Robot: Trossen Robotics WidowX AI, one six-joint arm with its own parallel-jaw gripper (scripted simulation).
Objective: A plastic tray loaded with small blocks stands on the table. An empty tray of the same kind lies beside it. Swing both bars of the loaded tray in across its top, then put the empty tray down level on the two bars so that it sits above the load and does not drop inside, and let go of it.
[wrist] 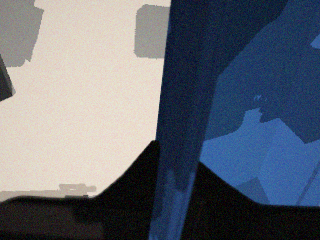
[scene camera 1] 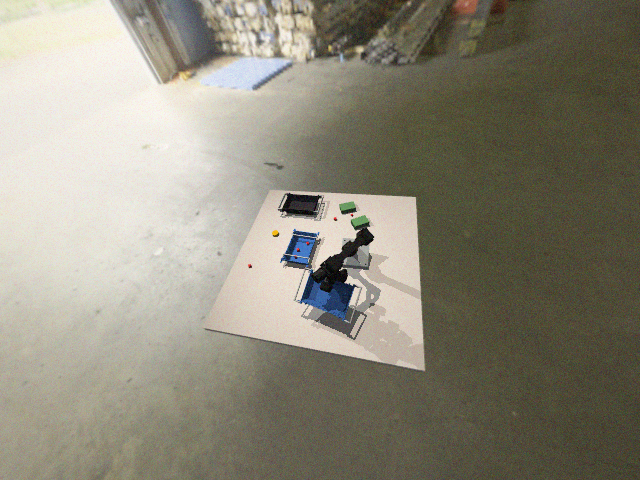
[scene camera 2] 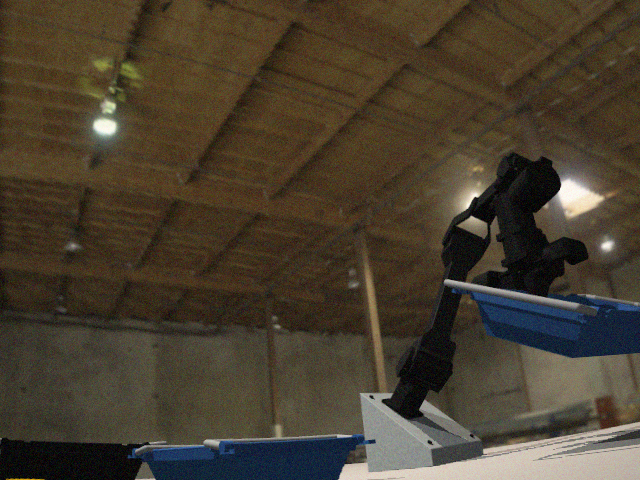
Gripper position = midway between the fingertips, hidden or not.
I see my gripper [wrist: 163, 148] and a blue tray [scene camera 1: 336, 302].
The blue tray is seen too in the wrist view [wrist: 232, 96].
